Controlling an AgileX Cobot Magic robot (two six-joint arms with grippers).
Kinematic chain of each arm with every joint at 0, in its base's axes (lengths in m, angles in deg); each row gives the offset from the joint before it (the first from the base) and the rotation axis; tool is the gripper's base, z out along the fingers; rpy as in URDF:
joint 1: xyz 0 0 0.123 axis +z
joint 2: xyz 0 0 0 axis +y
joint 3: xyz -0.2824 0 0.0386 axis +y
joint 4: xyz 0.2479 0 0.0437 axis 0.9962 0 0.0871
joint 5: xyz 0 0 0 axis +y
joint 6: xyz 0.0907 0 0.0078 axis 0.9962 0 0.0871
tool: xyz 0 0 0 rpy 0 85 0
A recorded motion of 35 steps. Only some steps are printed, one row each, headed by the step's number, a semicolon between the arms.
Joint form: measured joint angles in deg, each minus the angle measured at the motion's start. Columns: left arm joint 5, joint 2, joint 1, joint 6, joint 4, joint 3; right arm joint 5, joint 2, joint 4, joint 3, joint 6, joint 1.
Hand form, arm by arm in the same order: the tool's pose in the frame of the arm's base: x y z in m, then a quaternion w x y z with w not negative. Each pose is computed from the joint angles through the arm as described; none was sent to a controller.
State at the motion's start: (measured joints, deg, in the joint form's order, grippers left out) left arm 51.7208 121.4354 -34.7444 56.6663 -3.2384 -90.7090; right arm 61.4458 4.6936 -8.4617 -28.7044 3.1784 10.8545
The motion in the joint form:
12: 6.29 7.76 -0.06 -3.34 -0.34 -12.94; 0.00 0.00 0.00 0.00 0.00 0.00
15: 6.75 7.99 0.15 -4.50 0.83 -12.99; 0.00 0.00 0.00 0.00 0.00 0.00
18: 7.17 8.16 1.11 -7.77 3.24 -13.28; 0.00 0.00 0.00 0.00 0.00 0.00
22: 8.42 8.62 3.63 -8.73 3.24 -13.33; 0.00 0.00 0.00 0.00 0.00 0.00
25: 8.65 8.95 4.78 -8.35 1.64 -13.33; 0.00 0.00 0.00 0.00 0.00 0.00
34: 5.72 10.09 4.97 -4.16 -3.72 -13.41; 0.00 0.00 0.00 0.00 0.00 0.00
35: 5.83 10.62 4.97 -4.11 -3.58 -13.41; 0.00 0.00 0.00 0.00 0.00 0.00
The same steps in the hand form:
12: 0.3822 -0.2716 0.1609 0.10284 0.68175 0.72423 -0.01162; 0.0088 -0.0103 0.2772 0.48559 -0.05822 0.87212 -0.01457
15: 0.3837 -0.2686 0.1590 0.09588 0.67691 0.72978 -0.00429; 0.0088 -0.0103 0.2772 0.48559 -0.05822 0.87212 -0.01457
18: 0.3902 -0.2596 0.1587 0.09071 0.65679 0.74850 0.01214; 0.0088 -0.0103 0.2772 0.48559 -0.05822 0.87212 -0.01457
22: 0.3999 -0.2414 0.1549 0.07625 0.63453 0.76904 0.01127; 0.0088 -0.0103 0.2772 0.48559 -0.05822 0.87212 -0.01457
25: 0.4034 -0.2351 0.1522 0.07329 0.62486 0.77729 -0.00094; 0.0088 -0.0103 0.2772 0.48559 -0.05822 0.87212 -0.01457
34: 0.4054 -0.2427 0.1444 0.09719 0.63303 0.76719 -0.03540; 0.0088 -0.0103 0.2772 0.48559 -0.05822 0.87212 -0.01457
35: 0.4055 -0.2425 0.1400 0.09154 0.63400 0.76708 -0.03529; 0.0088 -0.0103 0.2772 0.48559 -0.05822 0.87212 -0.01457

